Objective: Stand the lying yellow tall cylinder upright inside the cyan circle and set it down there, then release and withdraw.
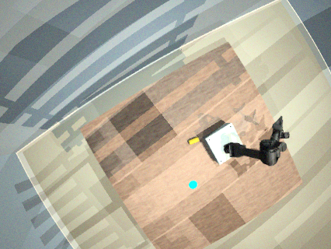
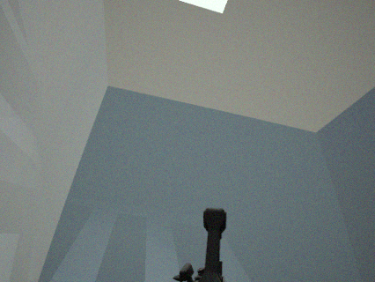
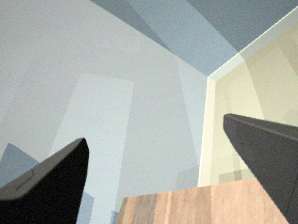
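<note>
Now: the yellow tall cylinder 58 cm ahead of my gripper tip, 21 cm below it and 5 cm to the right of it. Also, from my gripper tip: cyan circle: 69 cm ahead, 25 cm to the left, 22 cm below.
</note>
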